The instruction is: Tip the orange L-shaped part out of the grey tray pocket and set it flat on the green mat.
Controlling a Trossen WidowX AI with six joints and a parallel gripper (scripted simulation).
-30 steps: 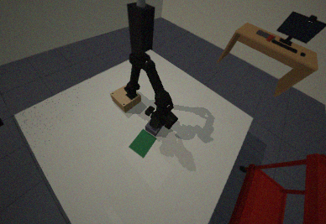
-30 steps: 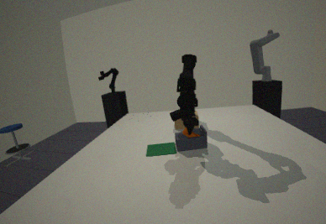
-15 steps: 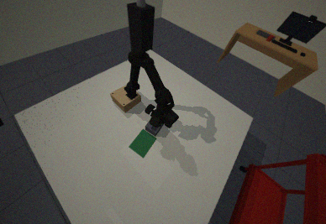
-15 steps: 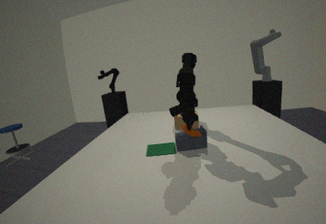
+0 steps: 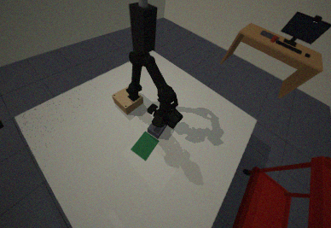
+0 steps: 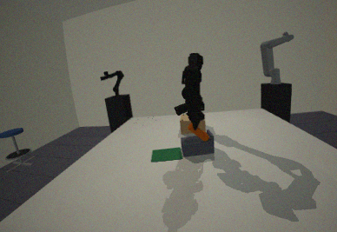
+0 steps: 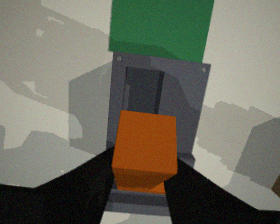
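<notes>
Now: gripper tip 15 cm to the left of the green mat and 14 cm above it. Also, from my gripper tip: tray (14 cm below, 1 cm to the left, 1 cm behind); orange L-shaped part (3 cm to the left, 3 cm below, 2 cm behind).
</notes>
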